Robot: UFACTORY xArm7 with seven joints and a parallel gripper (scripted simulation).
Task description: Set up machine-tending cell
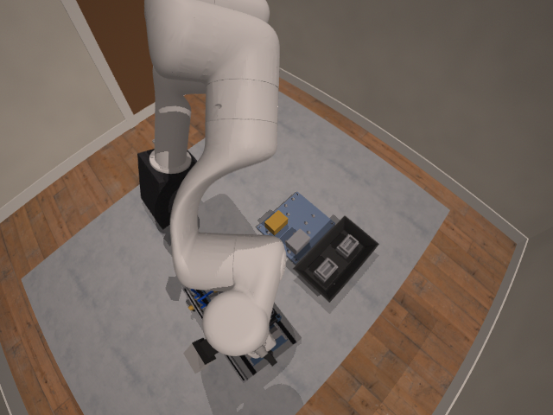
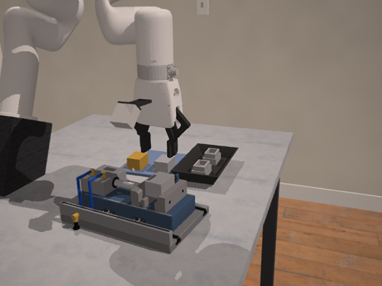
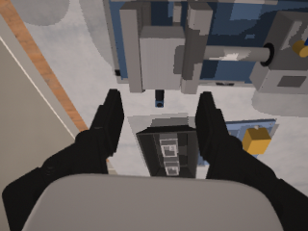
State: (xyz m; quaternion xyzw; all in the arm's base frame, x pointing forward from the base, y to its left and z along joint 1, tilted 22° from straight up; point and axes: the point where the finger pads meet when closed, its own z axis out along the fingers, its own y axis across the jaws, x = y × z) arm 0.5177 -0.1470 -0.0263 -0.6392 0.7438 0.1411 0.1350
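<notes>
The piston rod is 110 mm below my hand, 90 mm behind it and 10 mm to the left of it. From my hand the other things lie so: grey rail: 160 mm below, 80 mm to the right, 80 mm behind; then vise bed: 150 mm below, 70 mm behind, 10 mm to the left; then brass blank: 270 mm to the left, 200 mm behind, 170 mm below.
</notes>
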